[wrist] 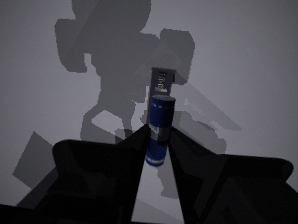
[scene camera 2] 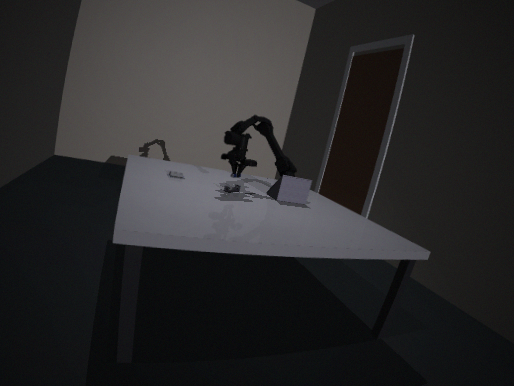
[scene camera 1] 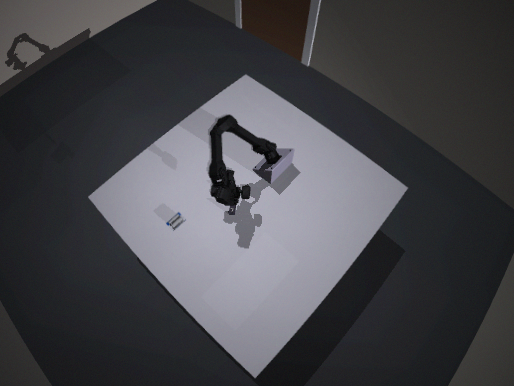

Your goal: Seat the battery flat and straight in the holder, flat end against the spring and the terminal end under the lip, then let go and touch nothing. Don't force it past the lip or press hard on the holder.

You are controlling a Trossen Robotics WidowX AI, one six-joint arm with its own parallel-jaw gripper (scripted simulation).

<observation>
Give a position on a blue battery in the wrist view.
162, 108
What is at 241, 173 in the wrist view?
The gripper.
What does the gripper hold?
A blue battery.
</observation>
